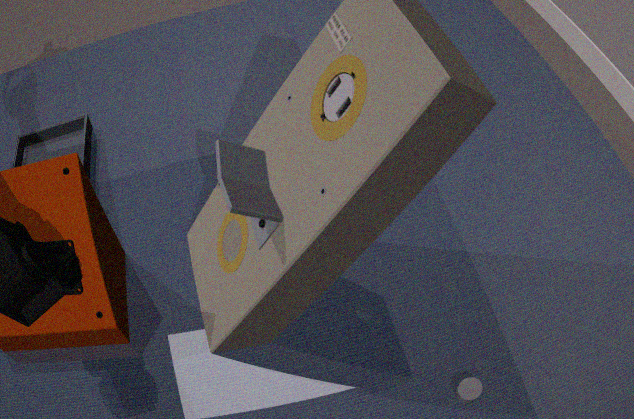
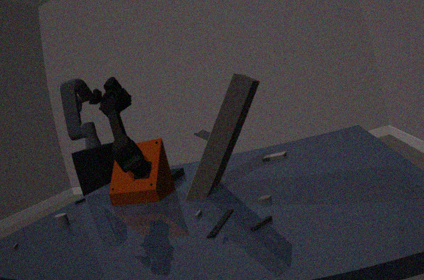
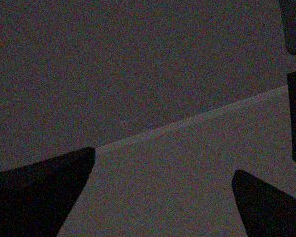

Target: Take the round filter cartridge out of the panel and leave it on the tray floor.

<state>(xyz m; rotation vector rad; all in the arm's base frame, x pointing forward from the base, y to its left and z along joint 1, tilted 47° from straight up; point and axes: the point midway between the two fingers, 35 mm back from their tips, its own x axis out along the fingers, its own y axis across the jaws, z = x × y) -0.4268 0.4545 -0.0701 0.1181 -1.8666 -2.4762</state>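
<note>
My gripper tip is now 80 cm short of the round grey filter cartridge, 32 cm to the left of it and 16 cm above it. The rest, counted from my gripper tip: tan service panel 76 cm ahead, 33 cm to the right, 23 cm below.
</note>
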